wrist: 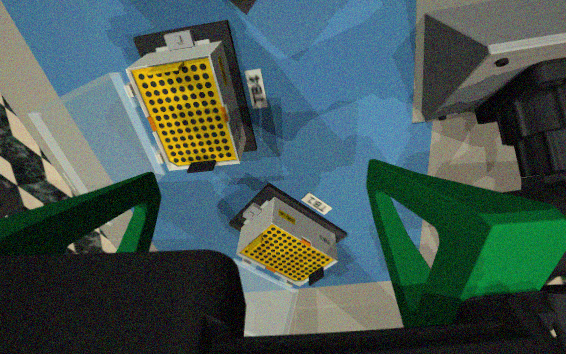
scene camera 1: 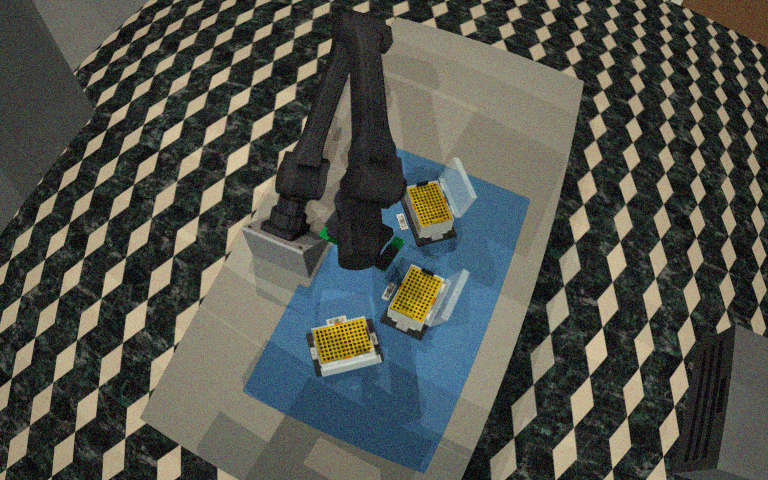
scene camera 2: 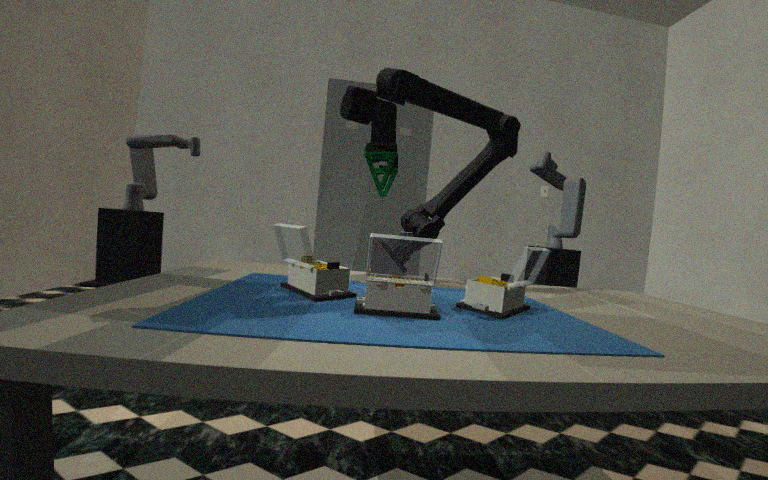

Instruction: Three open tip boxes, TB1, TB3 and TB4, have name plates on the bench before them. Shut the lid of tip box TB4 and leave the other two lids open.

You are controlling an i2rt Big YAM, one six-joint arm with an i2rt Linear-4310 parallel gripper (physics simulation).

Note:
I see my gripper (scene camera 2: 381, 193), a blue mat (scene camera 1: 398, 409), a tip box (scene camera 2: 382, 299) and a tip box (scene camera 1: 315, 355).
My gripper shows as well in the wrist view (wrist: 261, 178) and in scene camera 1 (scene camera 1: 364, 255). The blue mat is seen too in the wrist view (wrist: 339, 88) and in scene camera 2 (scene camera 2: 255, 306).

